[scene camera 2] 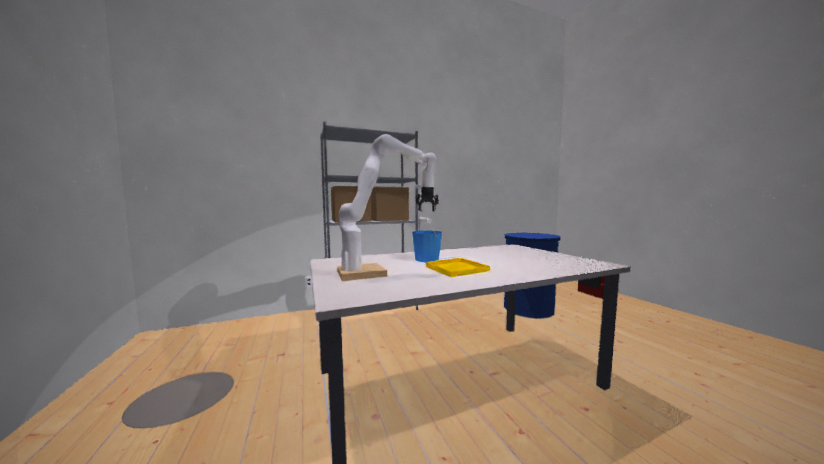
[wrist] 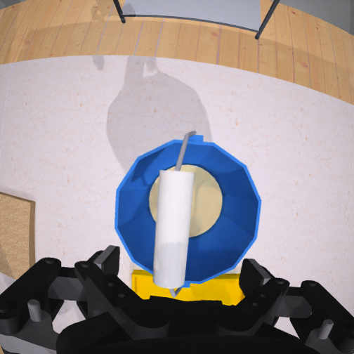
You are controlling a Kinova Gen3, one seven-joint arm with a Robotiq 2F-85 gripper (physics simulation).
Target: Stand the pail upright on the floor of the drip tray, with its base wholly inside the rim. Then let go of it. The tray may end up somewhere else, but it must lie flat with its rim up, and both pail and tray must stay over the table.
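Frame: origin at the arm's base, x ahead, y left, z up, level; millimetres.
Where they show: gripper, fingertip midpoint: [scene camera 2: 427, 211]; arm's base, origin of the base link: [scene camera 2: 352, 269].
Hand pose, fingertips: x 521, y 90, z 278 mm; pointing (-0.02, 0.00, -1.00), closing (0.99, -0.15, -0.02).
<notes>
Things, the pixels of their centre, and the offset from my fingertips. "*": a spot on its surface instead. Level surfaces: height alone.
- blue pail, surface spot: [scene camera 2: 427, 246] * dx -38, dy -58, dz -209 mm
- white grip, body centre: [scene camera 2: 424, 220] dx -7, dy +14, dz -54 mm
- yellow drip tray, body centre: [scene camera 2: 456, 266] dx +7, dy -272, dz -296 mm
- white table, its level: dz -309 mm
A blue pail [scene camera 2: 427, 246] [wrist: 235, 200] stands upright on the table, beside the drip tray. Its wire handle is raised, with a white grip [scene camera 2: 425, 219] [wrist: 173, 225] above the pail's opening. The yellow drip tray [scene camera 2: 458, 266] [wrist: 187, 290] lies flat with its rim up; in the wrist view it is partly hidden by the pail and the gripper. My gripper [scene camera 2: 427, 208] [wrist: 180, 266] is open and empty, pointing down a little above the white grip. In the wrist view the grip lies between the two fingers' sides, running lengthwise away from the gripper.
The arm's wooden base block [scene camera 2: 362, 272] [wrist: 17, 230] sits at the left of the white table [scene camera 2: 369, 296] [wrist: 60, 125]. A shelf rack [scene camera 2: 369, 134] with brown boxes [scene camera 2: 390, 204] stands behind the table. A dark blue barrel [scene camera 2: 531, 299] stands on the floor behind it at the right.
</notes>
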